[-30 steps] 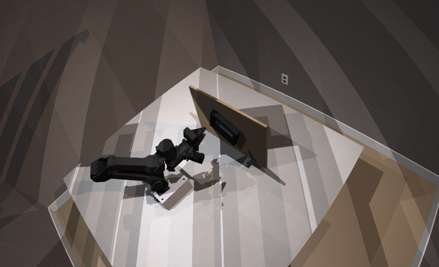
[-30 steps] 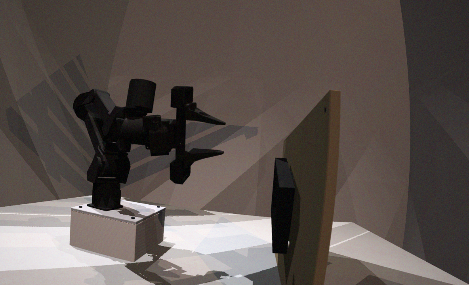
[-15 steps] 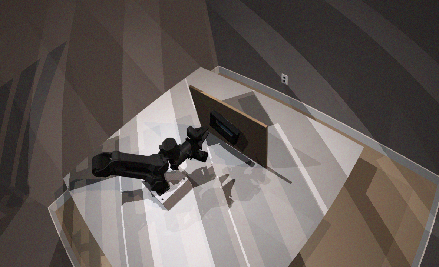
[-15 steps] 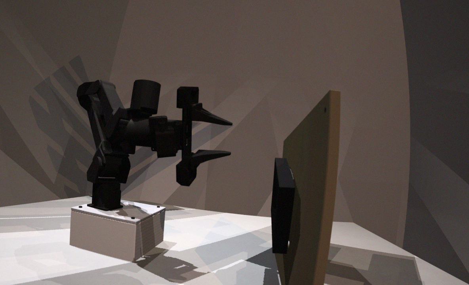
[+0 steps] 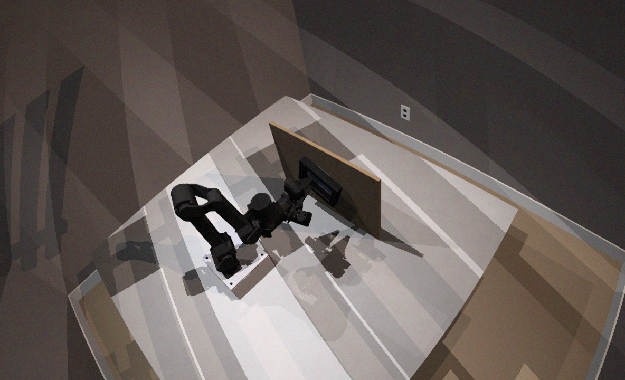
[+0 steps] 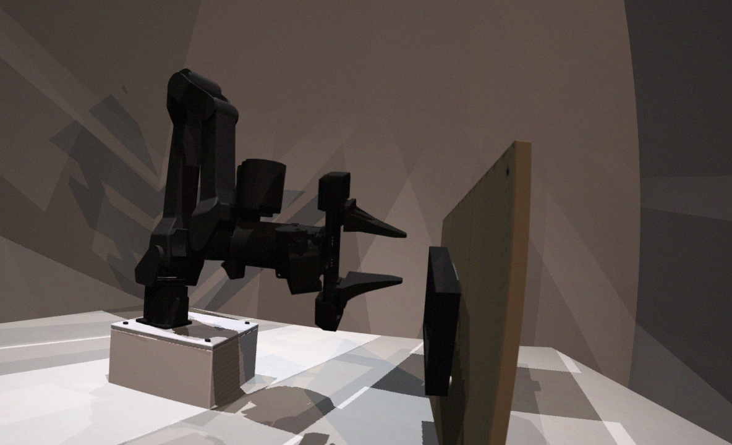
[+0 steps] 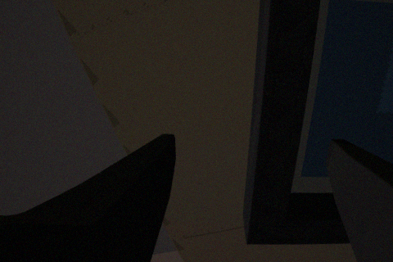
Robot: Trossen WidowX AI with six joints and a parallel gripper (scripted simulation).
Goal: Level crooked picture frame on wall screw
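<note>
The picture frame is 5 cm ahead of my gripper tip, 3 cm to the left of it and 6 cm below it. Round my gripper tip: wooden board (6 cm ahead, 3 cm to the left, 7 cm below).
</note>
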